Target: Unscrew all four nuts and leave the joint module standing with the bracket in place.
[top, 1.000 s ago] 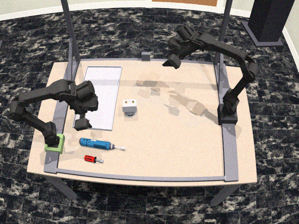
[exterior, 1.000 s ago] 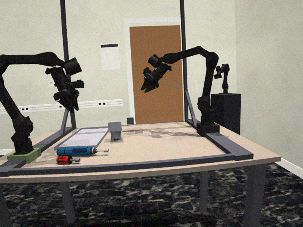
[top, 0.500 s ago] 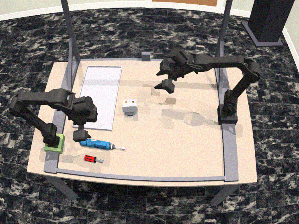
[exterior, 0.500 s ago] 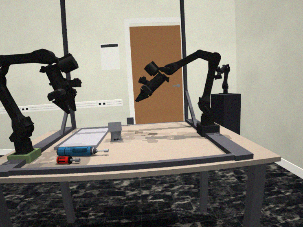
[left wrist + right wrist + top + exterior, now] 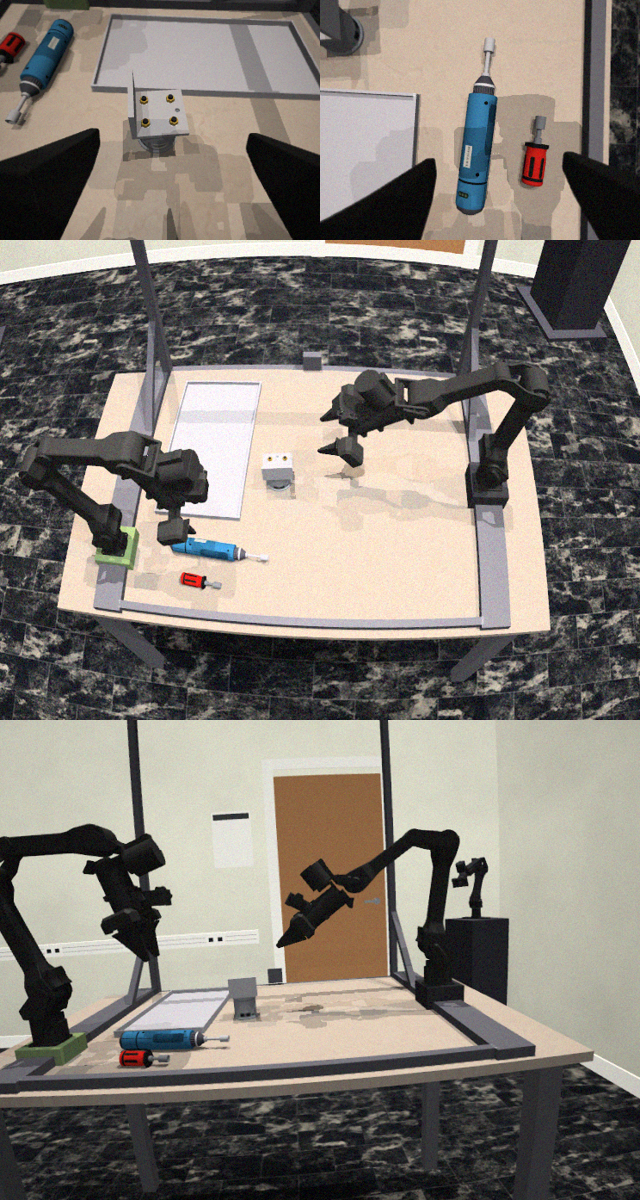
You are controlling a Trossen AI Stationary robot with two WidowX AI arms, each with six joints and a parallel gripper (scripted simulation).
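Note:
Now: left hand 40 mm past the nut, 100 mm to the left of it and 130 mm above it. The rest, counted from my left hand: grey bracket 20 mm behind, 120 mm to the right, 130 mm below; socket 180 mm ahead, 200 mm to the right, 180 mm below; joint module 30 mm behind, 120 mm to the right, 170 mm below.

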